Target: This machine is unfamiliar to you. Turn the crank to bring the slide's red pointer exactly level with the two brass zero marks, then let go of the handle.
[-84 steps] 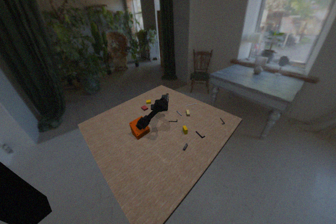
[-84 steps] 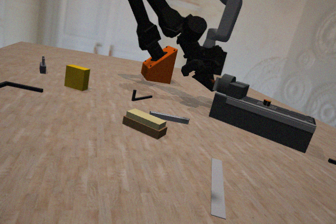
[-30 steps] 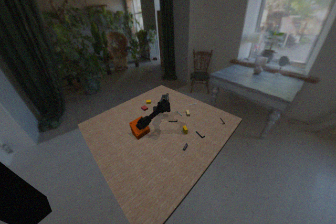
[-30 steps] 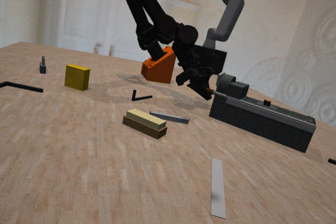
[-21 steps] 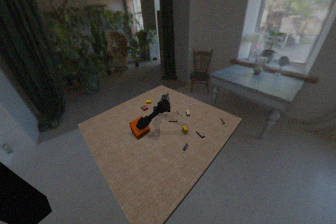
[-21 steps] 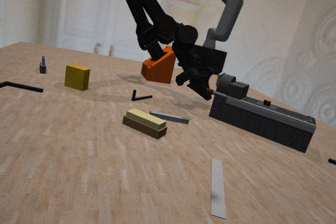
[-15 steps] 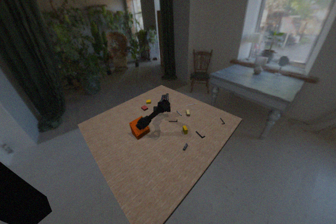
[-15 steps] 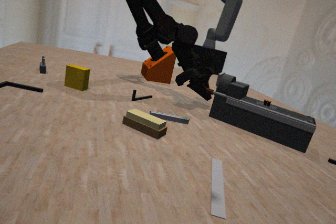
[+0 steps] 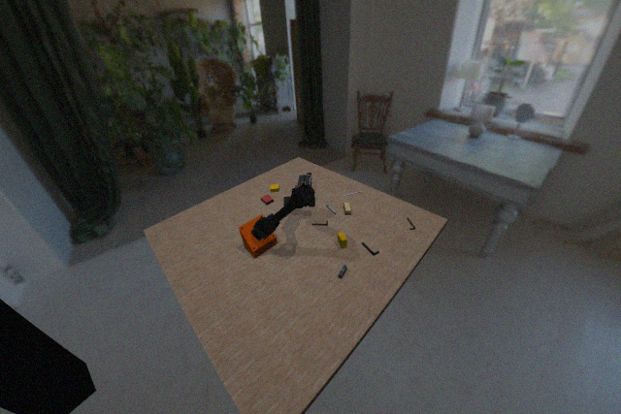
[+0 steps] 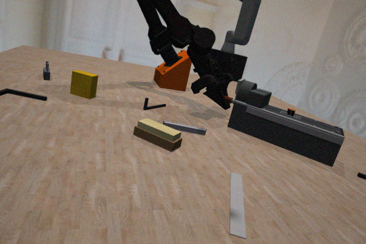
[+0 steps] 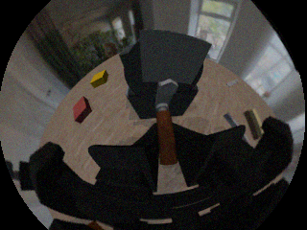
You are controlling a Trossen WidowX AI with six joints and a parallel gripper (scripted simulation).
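My gripper tip is 30 mm below the brown crank handle, 20 mm past it and 10 mm to the left of it. From my gripper tip the other things lie so: red pointer (140 mm ahead, 80 mm to the left, 50 mm above); red block (240 mm to the left, 70 mm behind, 20 mm below); grey bar (170 mm to the right, 80 mm ahead, 30 mm below).
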